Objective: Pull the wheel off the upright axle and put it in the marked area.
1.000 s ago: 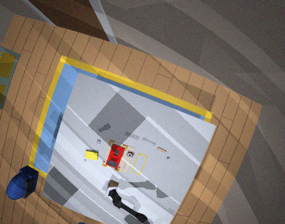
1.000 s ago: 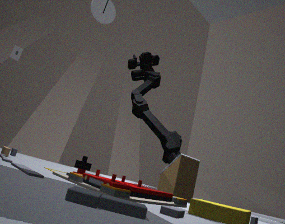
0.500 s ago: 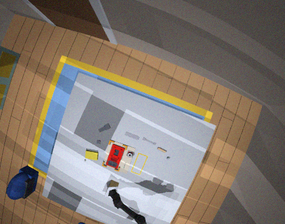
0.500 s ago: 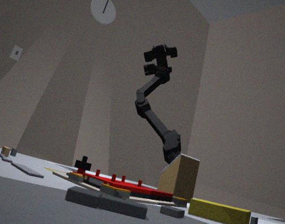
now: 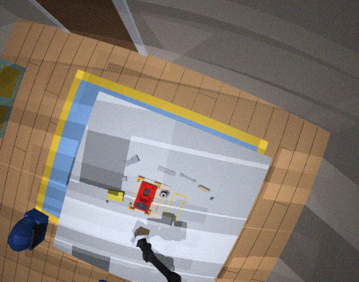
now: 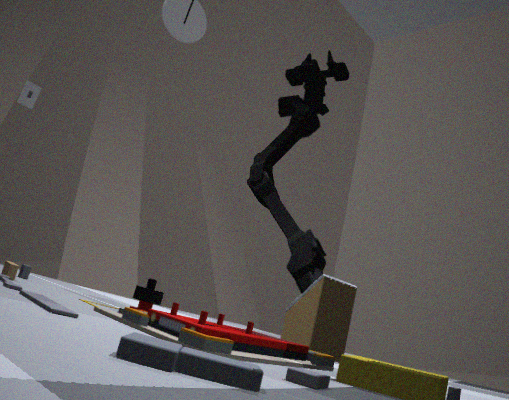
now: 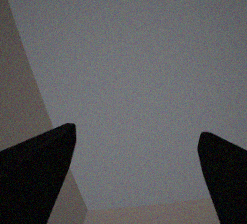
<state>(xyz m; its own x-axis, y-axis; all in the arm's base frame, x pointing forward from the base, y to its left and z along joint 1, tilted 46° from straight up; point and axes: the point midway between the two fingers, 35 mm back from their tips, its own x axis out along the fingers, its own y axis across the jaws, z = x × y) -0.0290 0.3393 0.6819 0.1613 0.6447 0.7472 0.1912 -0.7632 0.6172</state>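
My gripper tip is 81 cm above the wheel, 50 cm short of it and 19 cm to the right of it. From my gripper tip the other things lie so: yellow block 83 cm below, 51 cm to the left, 38 cm ahead.
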